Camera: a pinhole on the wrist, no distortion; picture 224 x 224 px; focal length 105.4 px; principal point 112.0 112.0 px. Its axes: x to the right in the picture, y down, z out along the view. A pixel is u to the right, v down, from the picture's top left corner.
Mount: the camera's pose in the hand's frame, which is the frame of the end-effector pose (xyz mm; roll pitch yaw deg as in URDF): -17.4 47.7 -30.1 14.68 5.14 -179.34
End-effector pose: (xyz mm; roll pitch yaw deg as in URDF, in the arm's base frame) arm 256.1 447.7 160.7 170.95 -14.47 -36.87
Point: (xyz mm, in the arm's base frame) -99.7 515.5 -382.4
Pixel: 190 130
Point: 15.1 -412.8 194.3
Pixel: outside the picture
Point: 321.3 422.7 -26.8
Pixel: 81 197
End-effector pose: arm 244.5 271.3 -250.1 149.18 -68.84 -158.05
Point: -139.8 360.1 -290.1
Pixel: 76 144
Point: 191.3 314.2 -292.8
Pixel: 114 163
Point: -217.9 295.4 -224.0
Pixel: 51 161
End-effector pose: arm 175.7 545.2 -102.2 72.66 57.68 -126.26
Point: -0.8 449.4 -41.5
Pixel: 66 78
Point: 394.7 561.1 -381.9
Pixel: behind the camera
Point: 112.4 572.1 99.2
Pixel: 204 104
